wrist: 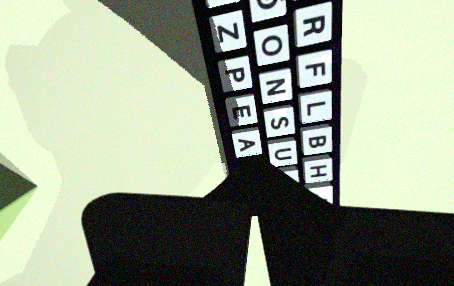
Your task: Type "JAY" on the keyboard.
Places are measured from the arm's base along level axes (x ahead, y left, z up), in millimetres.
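Pixels of known places: gripper, between the fingertips: (253, 165).
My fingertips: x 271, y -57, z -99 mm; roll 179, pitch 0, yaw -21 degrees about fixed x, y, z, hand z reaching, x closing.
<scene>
Behind a point stands the place of what it marks.
The black keyboard (337, 125) @(x 320, y -58, z -120 mm) with white keys runs from the top of the wrist view down to the gripper, its letters turned sideways. The A key (246, 143) @(x 270, y -51, z -115 mm) is the lowest visible key of the left row, after Z, P and E. My gripper (253, 165) @(x 271, y -57, z -99 mm) is shut and empty. Its dark tips show right at the lower edge of the A key and overlap the keyboard; whether they touch it I cannot tell. The fingers hide the keyboard's lower end. A white key (324, 193) @(x 305, y -97, z -115 mm) below H is partly covered, its letter hidden. No J or Y letter shows.
The U key (283, 153) @(x 288, y -63, z -115 mm) and the H key (318, 171) @(x 305, y -81, z -115 mm) lie to the right of the tips. A dark and green pointed object (14, 186) @(x 107, y -36, z -122 mm) shows at the left edge. Shadows fall on the pale surface left and right of the keyboard.
</scene>
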